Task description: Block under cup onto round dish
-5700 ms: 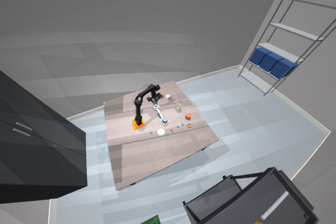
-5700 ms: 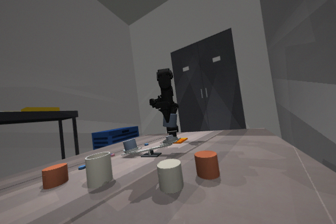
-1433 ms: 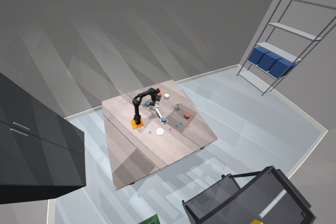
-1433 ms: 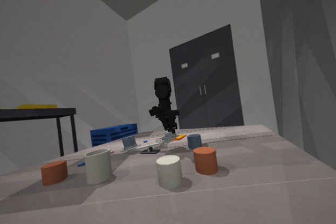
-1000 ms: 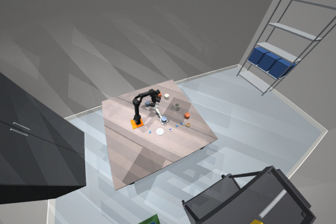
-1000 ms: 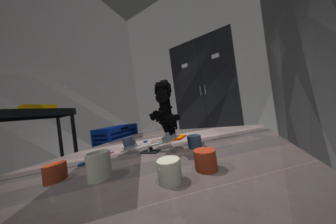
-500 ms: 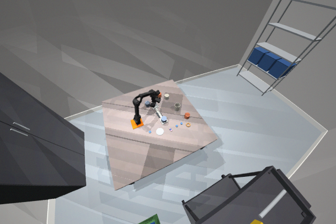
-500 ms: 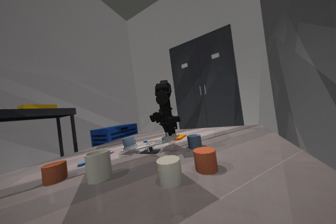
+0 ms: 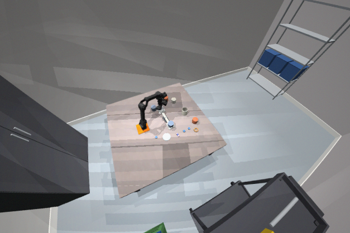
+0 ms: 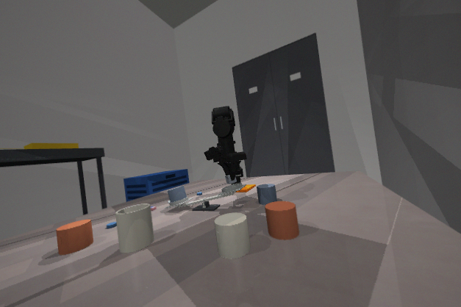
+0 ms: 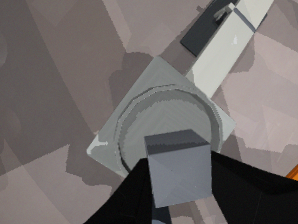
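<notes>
The blue-grey cup is 280 mm to the right of my gripper tip, 50 mm below it and 30 mm behind it. The rest, counted from my gripper tip: orange ring 500 mm to the right, 200 mm ahead, 100 mm below; grey block right at my gripper tip; round dish 350 mm to the right, 160 mm behind, 100 mm below.
</notes>
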